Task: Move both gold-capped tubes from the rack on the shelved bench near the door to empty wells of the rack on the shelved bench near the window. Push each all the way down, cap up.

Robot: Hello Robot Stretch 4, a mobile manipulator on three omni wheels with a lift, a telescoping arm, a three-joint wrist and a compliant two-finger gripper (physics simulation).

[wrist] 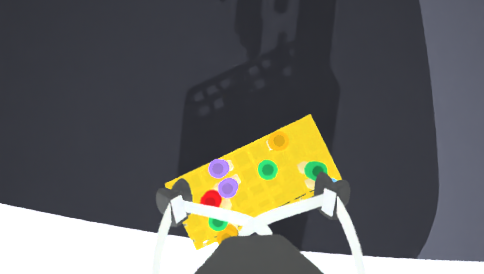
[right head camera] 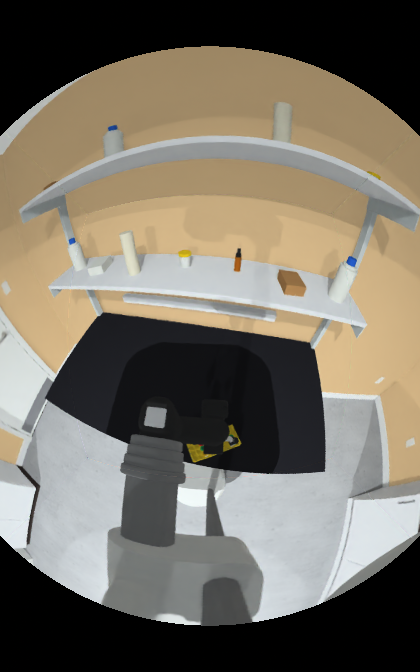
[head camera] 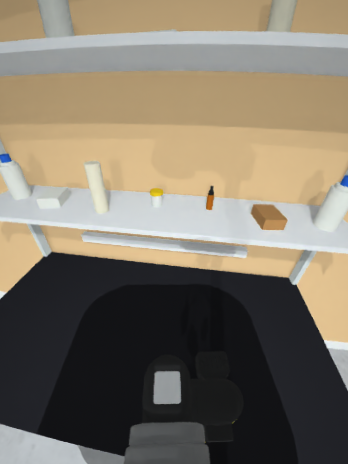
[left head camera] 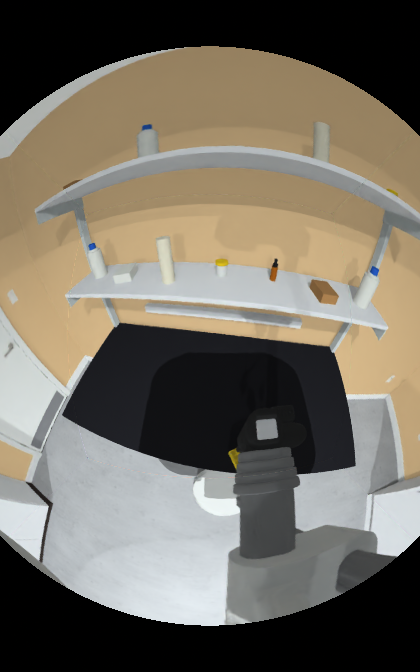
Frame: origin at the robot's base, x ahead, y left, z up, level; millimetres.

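Seen in the pictures: gripper, fingertip midpoint: (wrist: 251, 190).
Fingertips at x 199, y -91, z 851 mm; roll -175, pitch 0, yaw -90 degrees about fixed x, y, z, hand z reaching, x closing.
Offsets run from my fingertips to a thing's middle. Level surfaces: height alone.
A yellow rack {dx +0, dy -4, dz -89 mm} (wrist: 250, 155) (left head camera: 233, 458) (right head camera: 197, 454) stands on the black bench top near its front edge, turned at an angle. In the wrist view, one gold-capped tube {dx +47, dy -29, dz -54 mm} (wrist: 279, 140) stands near its far edge, and another gold cap (wrist: 227, 235) shows at the near edge, partly hidden by the gripper body. Purple, red and green caps stand in other wells, with a bit of blue by the right fingertip. My gripper (wrist: 251, 190) is open and empty, above the rack with a fingertip toward each end. I cannot tell which bench this is.
A lower shelf {dz +340 mm} (head camera: 130, 220) (left head camera: 200, 295) (right head camera: 165, 285) behind the bench top holds bottles, a cream cylinder {dx +527, dy +344, dz +429 mm} (head camera: 97, 187), a yellow-lidded jar {dx +575, dy +136, dz +370 mm} (head camera: 156, 198), an orange dropper bottle {dx +545, dy -71, dz +386 mm} (head camera: 210, 199) and a brown box {dx +449, dy -263, dz +360 mm} (head camera: 269, 217). An upper shelf (head camera: 175, 57) spans above it.
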